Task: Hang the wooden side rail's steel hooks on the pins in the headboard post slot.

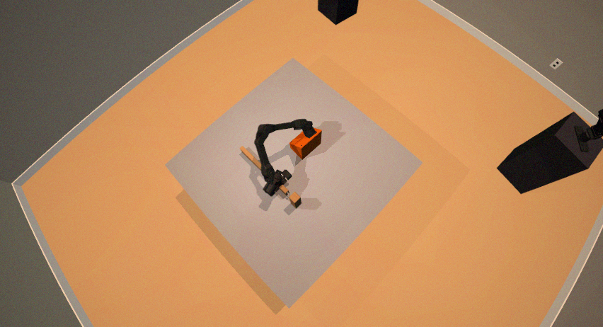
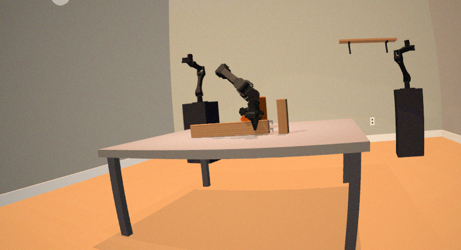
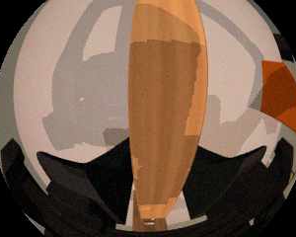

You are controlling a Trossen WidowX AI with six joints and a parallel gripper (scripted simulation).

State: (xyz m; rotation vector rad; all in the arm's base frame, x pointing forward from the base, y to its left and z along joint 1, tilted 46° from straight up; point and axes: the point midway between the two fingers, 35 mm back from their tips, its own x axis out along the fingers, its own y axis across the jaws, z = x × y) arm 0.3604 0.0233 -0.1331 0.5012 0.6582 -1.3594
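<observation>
The headboard post lies 20 mm behind my gripper tip, 150 mm to the left of it and 60 mm above it.
</observation>
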